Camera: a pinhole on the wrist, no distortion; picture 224 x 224 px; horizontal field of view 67.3 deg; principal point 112.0 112.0 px. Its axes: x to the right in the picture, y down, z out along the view. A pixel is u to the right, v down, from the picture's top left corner.
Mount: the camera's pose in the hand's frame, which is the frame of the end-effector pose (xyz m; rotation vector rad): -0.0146 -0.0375 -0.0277 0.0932 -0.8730 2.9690
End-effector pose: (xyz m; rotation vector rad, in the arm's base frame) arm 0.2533 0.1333 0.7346 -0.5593 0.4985 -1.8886
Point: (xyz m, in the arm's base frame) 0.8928 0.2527 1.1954
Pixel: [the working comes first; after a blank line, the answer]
In the camera's frame: 0.3004 -0.5652 0.5232

outside the picture
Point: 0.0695 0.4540 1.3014
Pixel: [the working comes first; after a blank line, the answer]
In the camera's frame: 0.1469 0.2732 0.5781

155 192
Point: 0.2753 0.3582 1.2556
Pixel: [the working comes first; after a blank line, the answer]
In the camera's frame: 0.1458 0.0446 0.5414

157 126
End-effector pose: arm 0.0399 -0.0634 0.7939 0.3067 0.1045 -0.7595
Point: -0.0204 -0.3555 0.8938
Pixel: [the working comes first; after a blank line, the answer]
In the camera's frame: -0.1331 0.0271 0.2840

33 128
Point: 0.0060 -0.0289 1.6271
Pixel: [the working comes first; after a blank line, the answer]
In the camera's frame: 0.2646 -0.6207 0.5435

outside the picture
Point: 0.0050 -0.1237 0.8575
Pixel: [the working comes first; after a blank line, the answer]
In the camera's frame: -0.0090 -0.0481 0.0979

96 29
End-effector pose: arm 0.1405 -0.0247 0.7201 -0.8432 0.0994 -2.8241
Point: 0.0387 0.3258 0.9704
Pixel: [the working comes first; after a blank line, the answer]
In the camera's frame: -0.1577 0.1902 0.3473

36 204
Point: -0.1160 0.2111 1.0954
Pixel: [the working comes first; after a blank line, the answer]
In the camera's frame: -0.3707 0.1054 0.3352

outside the picture
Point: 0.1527 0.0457 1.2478
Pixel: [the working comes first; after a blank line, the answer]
In the camera's frame: -0.2415 -0.1952 0.4606

24 41
